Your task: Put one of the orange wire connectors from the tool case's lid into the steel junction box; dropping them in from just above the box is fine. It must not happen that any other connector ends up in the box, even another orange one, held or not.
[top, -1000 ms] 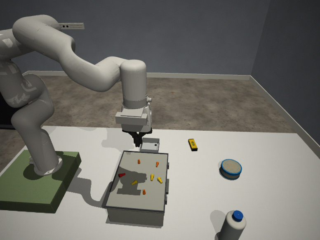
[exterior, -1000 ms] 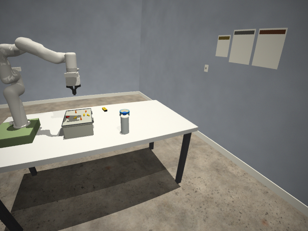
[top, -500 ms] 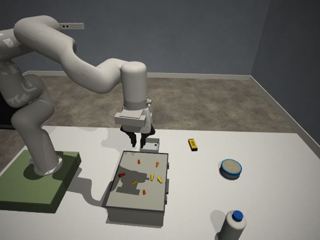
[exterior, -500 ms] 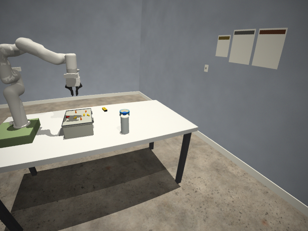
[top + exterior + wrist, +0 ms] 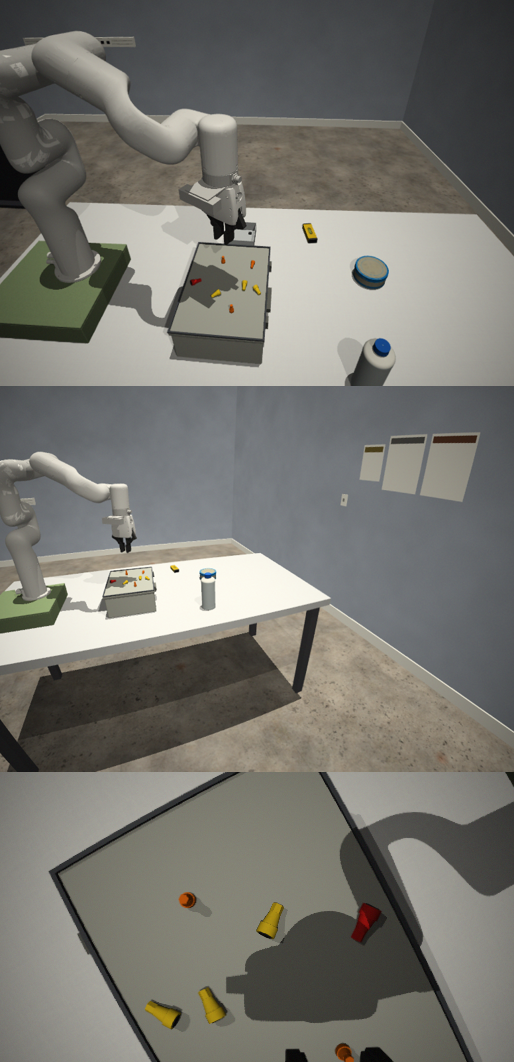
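Right now the steel junction box is 10 mm ahead of my hand, 270 mm to the left of it and 260 mm below it. The rest, counted from my hand: red wire connector (80 mm behind, 30 mm to the right, 150 mm below); blue-capped bottle (350 mm ahead, 210 mm to the right, 180 mm below); grey tool case (30 mm to the right, 180 mm below).
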